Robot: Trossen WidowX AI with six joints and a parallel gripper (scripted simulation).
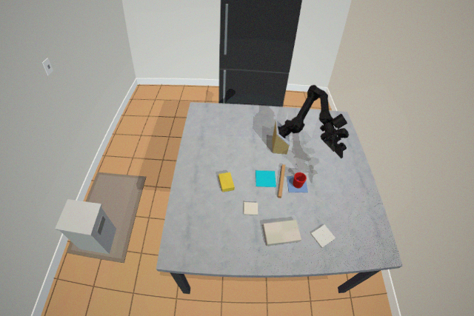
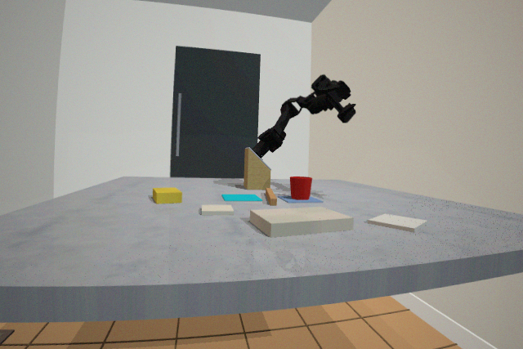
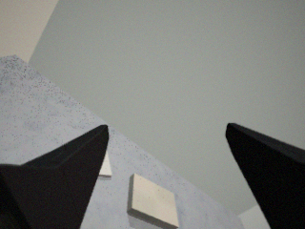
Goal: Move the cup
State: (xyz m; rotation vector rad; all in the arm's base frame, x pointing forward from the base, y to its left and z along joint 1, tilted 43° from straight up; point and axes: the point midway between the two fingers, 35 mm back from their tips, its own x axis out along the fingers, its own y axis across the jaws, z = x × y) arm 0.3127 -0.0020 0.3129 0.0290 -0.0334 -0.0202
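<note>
The red cup is 31 cm below my gripper tip, 13 cm to the right of it and 6 cm behind it. From my gripper tip the other things lie so: tile: 34 cm below, 28 cm ahead, 4 cm to the right; wooden bar: 35 cm below, 22 cm to the right, 9 cm behind; blue pad: 36 cm below, 13 cm to the right, 7 cm behind.
</note>
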